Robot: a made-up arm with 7 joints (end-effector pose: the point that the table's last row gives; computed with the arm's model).
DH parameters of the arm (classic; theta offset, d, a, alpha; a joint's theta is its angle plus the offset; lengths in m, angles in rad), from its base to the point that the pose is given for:
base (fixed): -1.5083 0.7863 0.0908 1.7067
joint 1: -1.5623 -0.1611 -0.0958 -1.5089
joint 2: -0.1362 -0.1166 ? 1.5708
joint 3: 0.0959 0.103 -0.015 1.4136
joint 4: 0 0.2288 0.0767 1.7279
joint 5: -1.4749 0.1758 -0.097 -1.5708
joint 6: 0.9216 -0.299 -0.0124 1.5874
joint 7: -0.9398 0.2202 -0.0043 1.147
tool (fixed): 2.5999 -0.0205 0 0
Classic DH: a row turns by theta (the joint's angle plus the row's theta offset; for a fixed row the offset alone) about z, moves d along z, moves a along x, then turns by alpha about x.
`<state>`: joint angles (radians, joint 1 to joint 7).
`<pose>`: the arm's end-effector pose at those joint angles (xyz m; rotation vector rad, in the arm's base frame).
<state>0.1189 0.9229 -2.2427 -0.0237 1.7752 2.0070 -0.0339</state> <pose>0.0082 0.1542 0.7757 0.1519 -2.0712 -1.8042</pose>
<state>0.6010 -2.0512 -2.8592 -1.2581 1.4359 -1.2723 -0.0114</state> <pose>-0.0814 0.1808 1.0073 -0.7297 -0.9954 -1.4677</pose>
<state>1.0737 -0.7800 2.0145 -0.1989 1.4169 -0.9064 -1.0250</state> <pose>0.4031 0.0009 0.6068 1.8913 -1.9224 0.0595</pose>
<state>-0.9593 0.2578 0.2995 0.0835 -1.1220 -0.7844 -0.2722</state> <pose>0.3760 0.2729 1.3005 -1.2126 1.0421 0.2023</pose>
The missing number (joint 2, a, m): -0.059
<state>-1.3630 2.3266 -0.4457 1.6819 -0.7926 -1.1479 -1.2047</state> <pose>0.3367 0.0078 1.5213 -1.2142 0.8562 -0.1014</pose>
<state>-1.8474 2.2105 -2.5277 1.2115 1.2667 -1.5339 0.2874</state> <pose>-0.1059 -0.3326 0.9874 0.6405 1.8875 -1.4784</pose>
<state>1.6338 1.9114 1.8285 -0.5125 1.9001 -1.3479 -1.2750</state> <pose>0.0324 0.1650 0.4734 2.1090 1.1736 0.5440</pose>
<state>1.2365 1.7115 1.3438 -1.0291 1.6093 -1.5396 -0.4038</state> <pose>0.0019 0.1254 0.4031 2.2109 0.4710 -0.7084</pose>
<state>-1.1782 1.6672 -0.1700 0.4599 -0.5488 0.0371 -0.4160</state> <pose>-0.0217 -0.2295 1.2923 0.6903 0.6023 -0.4933</pose>
